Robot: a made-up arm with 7 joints. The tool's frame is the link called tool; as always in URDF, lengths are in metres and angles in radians. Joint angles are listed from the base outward. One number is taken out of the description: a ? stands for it. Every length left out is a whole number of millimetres.
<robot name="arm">
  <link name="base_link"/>
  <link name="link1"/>
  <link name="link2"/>
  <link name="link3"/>
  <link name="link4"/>
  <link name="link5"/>
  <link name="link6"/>
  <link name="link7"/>
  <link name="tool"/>
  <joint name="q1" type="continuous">
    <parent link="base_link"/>
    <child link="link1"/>
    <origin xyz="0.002 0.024 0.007" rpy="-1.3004 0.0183 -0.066"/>
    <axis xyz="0 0 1"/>
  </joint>
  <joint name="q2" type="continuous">
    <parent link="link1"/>
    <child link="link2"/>
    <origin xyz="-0.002 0.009 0" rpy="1.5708 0 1.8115"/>
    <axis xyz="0 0 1"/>
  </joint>
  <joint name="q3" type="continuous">
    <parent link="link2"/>
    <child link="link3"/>
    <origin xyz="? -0.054 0" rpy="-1.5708 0 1.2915"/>
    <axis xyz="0 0 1"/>
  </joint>
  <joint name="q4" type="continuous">
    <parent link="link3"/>
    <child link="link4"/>
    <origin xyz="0.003 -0.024 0" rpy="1.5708 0 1.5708"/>
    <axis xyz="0 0 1"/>
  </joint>
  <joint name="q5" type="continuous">
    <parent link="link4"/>
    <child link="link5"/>
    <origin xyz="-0.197 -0.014 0" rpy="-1.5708 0 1.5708"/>
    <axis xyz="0 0 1"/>
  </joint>
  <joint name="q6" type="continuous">
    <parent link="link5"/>
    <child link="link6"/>
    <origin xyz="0 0 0" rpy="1.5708 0 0"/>
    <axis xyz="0 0 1"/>
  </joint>
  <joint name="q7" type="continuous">
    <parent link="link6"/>
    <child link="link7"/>
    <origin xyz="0 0.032 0" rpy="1.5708 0 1.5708"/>
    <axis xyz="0 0 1"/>
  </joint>
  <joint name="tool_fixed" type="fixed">
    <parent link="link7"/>
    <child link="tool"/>
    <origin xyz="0 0 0" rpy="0 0 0"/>
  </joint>
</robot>
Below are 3 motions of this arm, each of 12 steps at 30 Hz.
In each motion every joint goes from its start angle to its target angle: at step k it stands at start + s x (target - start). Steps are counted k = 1, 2, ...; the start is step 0. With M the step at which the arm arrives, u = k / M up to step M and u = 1 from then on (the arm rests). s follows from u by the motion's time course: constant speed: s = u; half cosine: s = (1 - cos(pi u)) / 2; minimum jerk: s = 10 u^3 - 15 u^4 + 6 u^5.
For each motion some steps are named. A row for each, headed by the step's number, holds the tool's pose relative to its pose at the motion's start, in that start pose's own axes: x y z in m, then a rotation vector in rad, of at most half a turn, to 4 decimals.
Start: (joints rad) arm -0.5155 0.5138 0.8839 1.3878 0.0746 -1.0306 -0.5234
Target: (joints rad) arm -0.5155 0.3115 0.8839 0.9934 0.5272 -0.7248 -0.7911
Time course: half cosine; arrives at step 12
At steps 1, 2, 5, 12:
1: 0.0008 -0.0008 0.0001 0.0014 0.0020 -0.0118
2: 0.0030 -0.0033 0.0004 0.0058 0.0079 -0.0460
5: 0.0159 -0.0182 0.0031 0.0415 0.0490 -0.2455
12: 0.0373 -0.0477 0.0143 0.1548 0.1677 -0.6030

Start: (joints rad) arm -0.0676 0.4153 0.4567 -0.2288 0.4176 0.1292 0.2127
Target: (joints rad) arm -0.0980 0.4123 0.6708 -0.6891 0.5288 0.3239 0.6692
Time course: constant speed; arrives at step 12
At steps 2, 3, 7, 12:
2: 0.0029 0.0151 0.0125 0.0086 -0.0295 0.1452
3: 0.0037 0.0228 0.0186 0.0122 -0.0441 0.2183
7: 0.0024 0.0534 0.0430 0.0222 -0.1023 0.5140
12: -0.0089 0.0899 0.0723 0.0235 -0.1749 0.8894

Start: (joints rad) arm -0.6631 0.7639 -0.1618 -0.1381 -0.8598 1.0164 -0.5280
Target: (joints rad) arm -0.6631 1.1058 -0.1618 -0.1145 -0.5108 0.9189 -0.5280
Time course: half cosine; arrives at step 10
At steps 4, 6, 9, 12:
4: -0.0266 0.0125 0.0055 0.1057 0.0577 0.2033
6: -0.0516 0.0205 0.0122 0.2064 0.1144 0.3803
9: -0.0780 0.0257 0.0210 0.3165 0.1790 0.5590
12: -0.0801 0.0260 0.0217 0.3251 0.1842 0.5724

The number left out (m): 0.209
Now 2 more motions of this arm.
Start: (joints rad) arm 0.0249 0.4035 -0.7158 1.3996 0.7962 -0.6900 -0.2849
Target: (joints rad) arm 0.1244 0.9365 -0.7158 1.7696 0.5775 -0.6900 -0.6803
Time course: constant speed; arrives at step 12
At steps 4, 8, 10, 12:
4: -0.0617 -0.0462 -0.0656 -0.1914 0.2162 -0.1751
8: -0.1392 -0.0918 -0.1119 -0.4046 0.4198 -0.3233
10: -0.1824 -0.1133 -0.1268 -0.5185 0.5169 -0.3853
12: -0.2275 -0.1335 -0.1359 -0.6365 0.6107 -0.4382

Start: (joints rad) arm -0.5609 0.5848 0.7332 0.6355 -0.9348 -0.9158 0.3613
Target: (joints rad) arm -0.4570 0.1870 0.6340 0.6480 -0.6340 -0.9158 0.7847
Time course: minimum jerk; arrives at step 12
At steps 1, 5, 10, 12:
1: -0.0007 0.0005 -0.0003 0.0018 0.0015 0.0018
5: -0.0485 0.0298 -0.0174 0.1246 0.0975 0.1205
10: -0.1429 0.0747 -0.0298 0.3481 0.2473 0.3208
12: -0.1485 0.0769 -0.0298 0.3609 0.2550 0.3317

